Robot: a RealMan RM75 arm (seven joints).
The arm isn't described. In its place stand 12 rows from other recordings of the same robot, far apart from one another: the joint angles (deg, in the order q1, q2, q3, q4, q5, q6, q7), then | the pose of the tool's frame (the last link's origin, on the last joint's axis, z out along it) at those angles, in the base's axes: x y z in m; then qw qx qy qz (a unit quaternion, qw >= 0).
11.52, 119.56, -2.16, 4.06, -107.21, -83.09, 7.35 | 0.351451, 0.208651, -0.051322, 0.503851, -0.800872, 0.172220, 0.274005
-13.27, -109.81, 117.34, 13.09, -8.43, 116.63, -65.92 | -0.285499, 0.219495, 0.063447, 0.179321, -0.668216, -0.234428, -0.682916
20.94, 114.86, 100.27, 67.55, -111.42, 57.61, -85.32 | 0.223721, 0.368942, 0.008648, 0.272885, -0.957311, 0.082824, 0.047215
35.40, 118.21, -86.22, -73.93, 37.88, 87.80, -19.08 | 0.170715, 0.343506, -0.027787, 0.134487, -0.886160, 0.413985, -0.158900
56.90, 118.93, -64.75, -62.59, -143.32, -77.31, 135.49 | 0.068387, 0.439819, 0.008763, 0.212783, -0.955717, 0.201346, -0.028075
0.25, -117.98, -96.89, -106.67, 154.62, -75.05, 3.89 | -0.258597, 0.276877, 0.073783, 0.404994, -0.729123, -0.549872, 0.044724
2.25, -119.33, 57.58, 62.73, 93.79, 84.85, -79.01 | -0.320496, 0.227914, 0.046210, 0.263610, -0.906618, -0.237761, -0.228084
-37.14, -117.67, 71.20, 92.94, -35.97, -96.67, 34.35 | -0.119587, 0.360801, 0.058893, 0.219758, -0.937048, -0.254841, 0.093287
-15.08, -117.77, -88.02, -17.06, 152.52, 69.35, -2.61 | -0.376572, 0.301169, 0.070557, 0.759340, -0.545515, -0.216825, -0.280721
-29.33, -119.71, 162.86, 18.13, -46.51, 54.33, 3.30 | -0.263888, 0.298083, -0.130123, 0.381528, -0.900230, -0.064573, -0.199633
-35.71, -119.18, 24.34, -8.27, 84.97, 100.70, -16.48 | -0.211675, 0.303172, -0.035530, 0.365387, -0.767543, -0.026256, -0.526005
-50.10, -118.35, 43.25, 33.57, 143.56, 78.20, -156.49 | -0.216762, 0.394821, -0.031757, 0.077346, -0.740487, -0.666990, -0.028657
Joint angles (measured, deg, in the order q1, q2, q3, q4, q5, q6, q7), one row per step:
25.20 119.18 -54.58 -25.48 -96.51 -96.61 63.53
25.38 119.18 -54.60 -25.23 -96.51 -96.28 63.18
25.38 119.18 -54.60 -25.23 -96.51 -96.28 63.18
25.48 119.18 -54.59 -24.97 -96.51 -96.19 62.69
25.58 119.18 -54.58 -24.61 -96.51 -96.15 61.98
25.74 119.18 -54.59 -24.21 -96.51 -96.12 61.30
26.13 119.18 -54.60 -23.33 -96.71 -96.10 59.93
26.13 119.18 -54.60 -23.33 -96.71 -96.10 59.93
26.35 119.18 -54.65 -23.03 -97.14 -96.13 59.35
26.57 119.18 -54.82 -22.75 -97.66 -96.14 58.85
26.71 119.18 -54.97 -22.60 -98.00 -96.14 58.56
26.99 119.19 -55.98 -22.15 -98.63 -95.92 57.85
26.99 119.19 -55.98 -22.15 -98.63 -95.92 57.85
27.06 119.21 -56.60 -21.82 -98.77 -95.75 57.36
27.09 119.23 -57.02 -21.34 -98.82 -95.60 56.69
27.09 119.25 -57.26 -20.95 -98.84 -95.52 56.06
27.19 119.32 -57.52 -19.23 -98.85 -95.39 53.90
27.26 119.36 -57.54 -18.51 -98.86 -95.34 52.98
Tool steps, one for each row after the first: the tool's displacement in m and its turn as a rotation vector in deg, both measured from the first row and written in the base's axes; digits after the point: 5 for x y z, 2 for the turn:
-0.00005 0.00080 -0.00085 0.21 -0.20 0.08
-0.00005 0.00080 -0.00085 0.21 -0.20 0.08
-0.00007 0.00083 -0.00147 0.41 -0.27 0.31
-0.00003 0.00053 -0.00226 0.67 -0.31 0.66
-0.00027 0.00035 -0.00318 0.86 -0.32 1.03
-0.00080 -0.00031 -0.00542 1.05 -0.44 1.87
-0.00080 -0.00031 -0.00542 1.05 -0.44 1.87
-0.00104 -0.00091 -0.00675 0.88 -0.74 2.47
-0.00120 -0.00181 -0.00840 0.53 -1.14 3.09
-0.00132 -0.00240 -0.00947 0.27 -1.42 3.51
-0.00131 -0.00481 -0.01344 -0.69 -2.33 4.57
-0.00131 -0.00481 -0.01344 -0.69 -2.33 4.57
-0.00105 -0.00646 -0.01573 -1.10 -2.72 5.04
-0.00050 -0.00819 -0.01779 -1.29 -2.95 5.39
-0.00003 -0.00958 -0.01922 -1.31 -3.06 5.69
0.00132 -0.01404 -0.02363 -1.21 -2.97 6.29
0.00169 -0.01570 -0.02537 -1.10 -2.89 6.54

